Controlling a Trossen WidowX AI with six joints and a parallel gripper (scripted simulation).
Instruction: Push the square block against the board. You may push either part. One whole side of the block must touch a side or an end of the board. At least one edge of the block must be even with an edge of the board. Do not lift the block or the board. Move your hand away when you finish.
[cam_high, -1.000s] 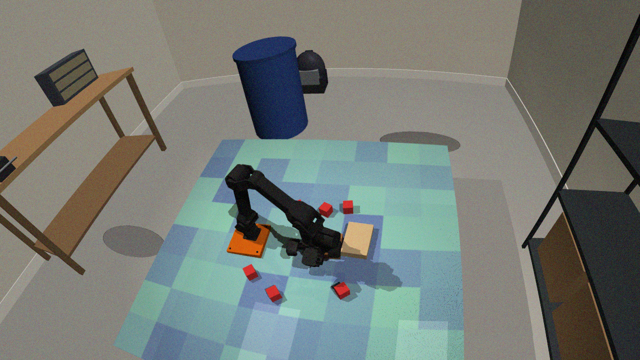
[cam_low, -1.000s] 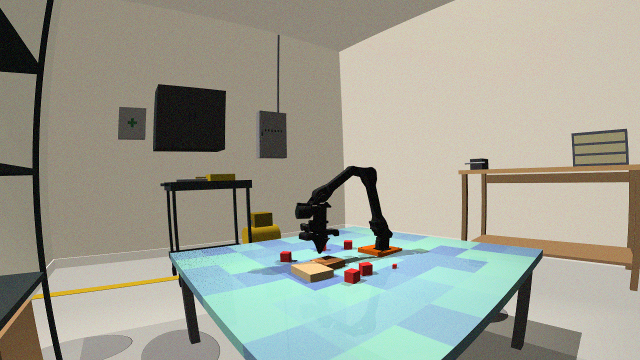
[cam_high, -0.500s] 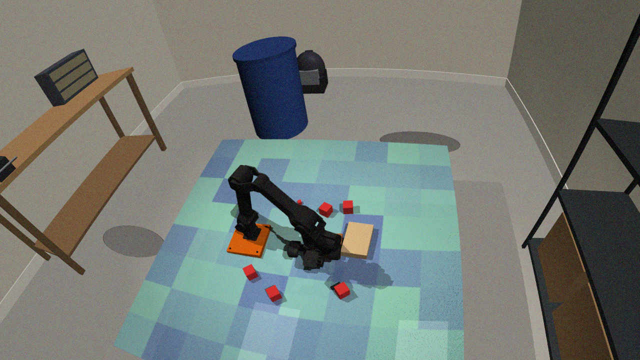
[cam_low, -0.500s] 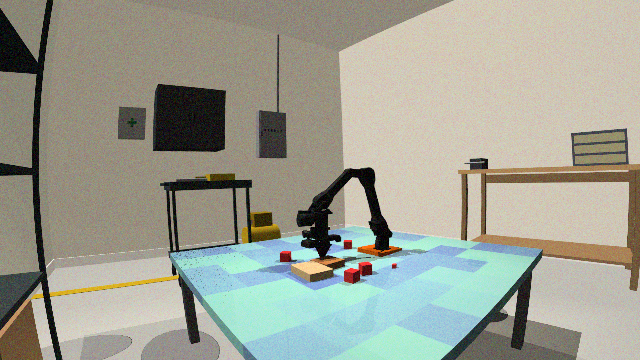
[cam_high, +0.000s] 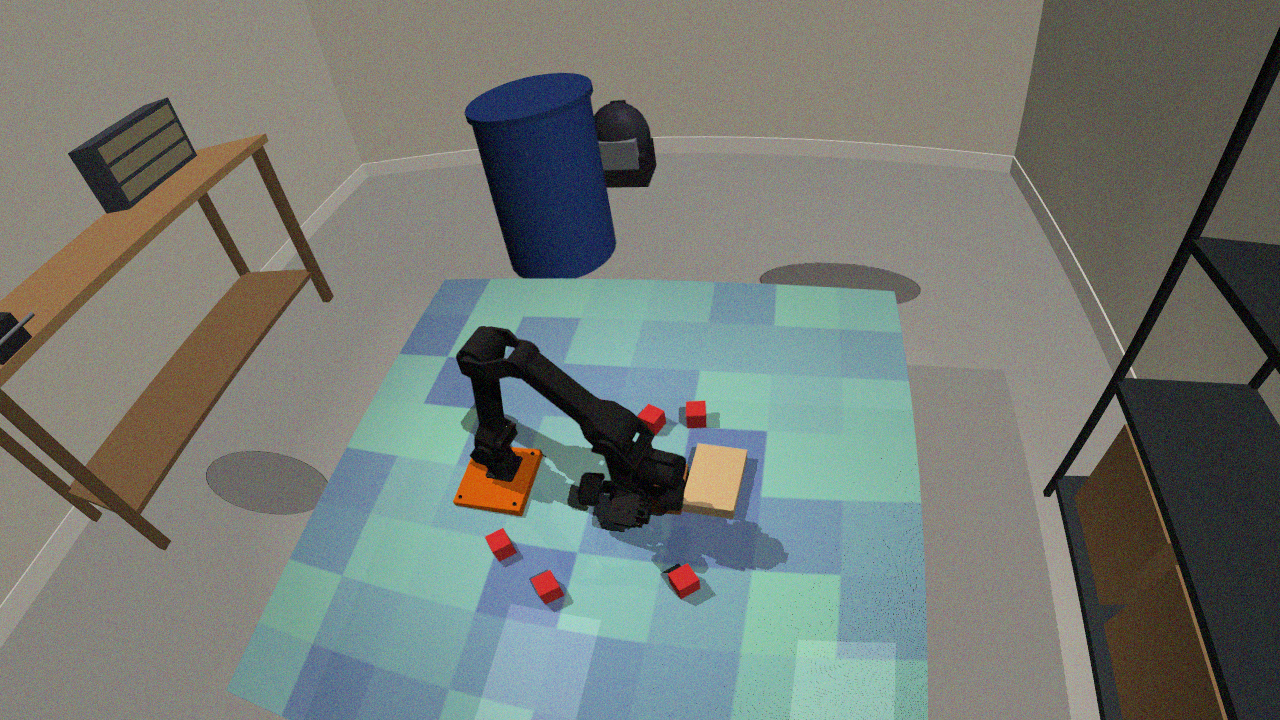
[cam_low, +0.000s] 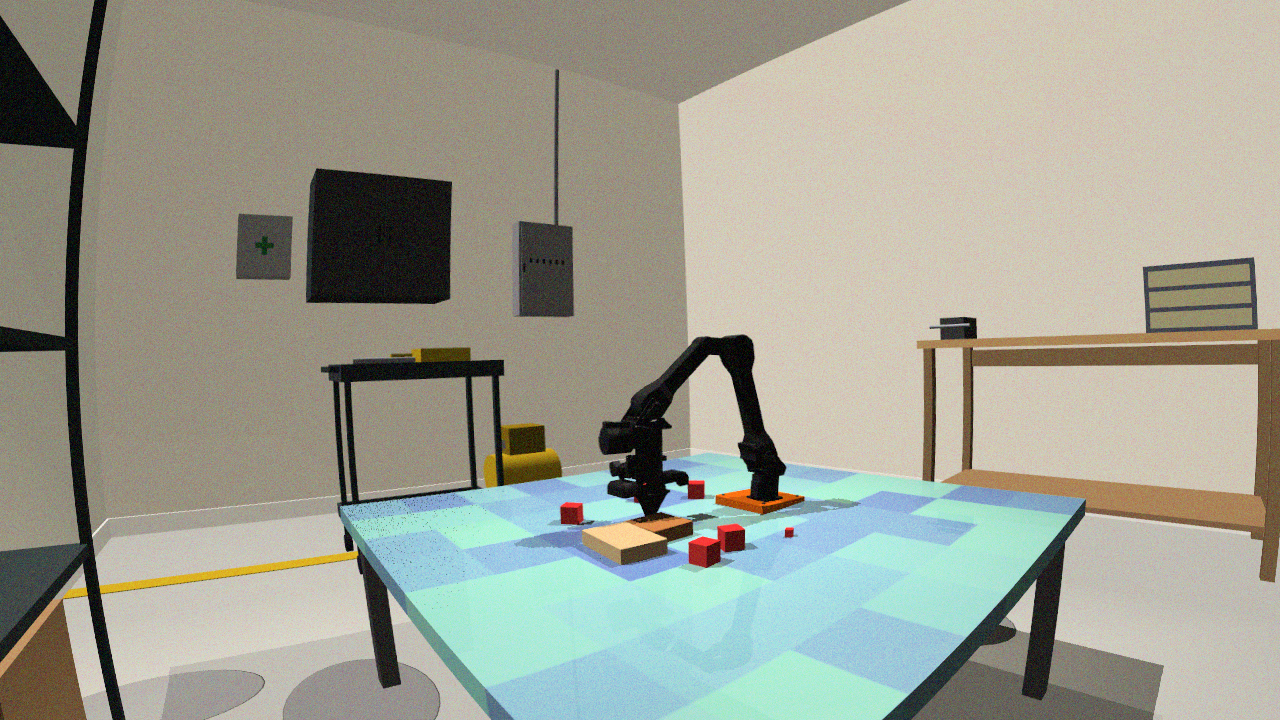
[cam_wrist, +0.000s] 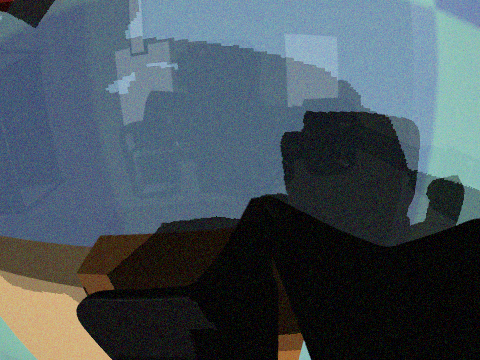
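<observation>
My gripper tip is now 3 cm short of the flat brown square block, 7 cm to the right of it and 1 cm below it. Round my gripper tip: board (13 cm ahead, 10 cm to the left, 1 cm above); tiny red piece (16 cm behind, 26 cm to the left).
</observation>
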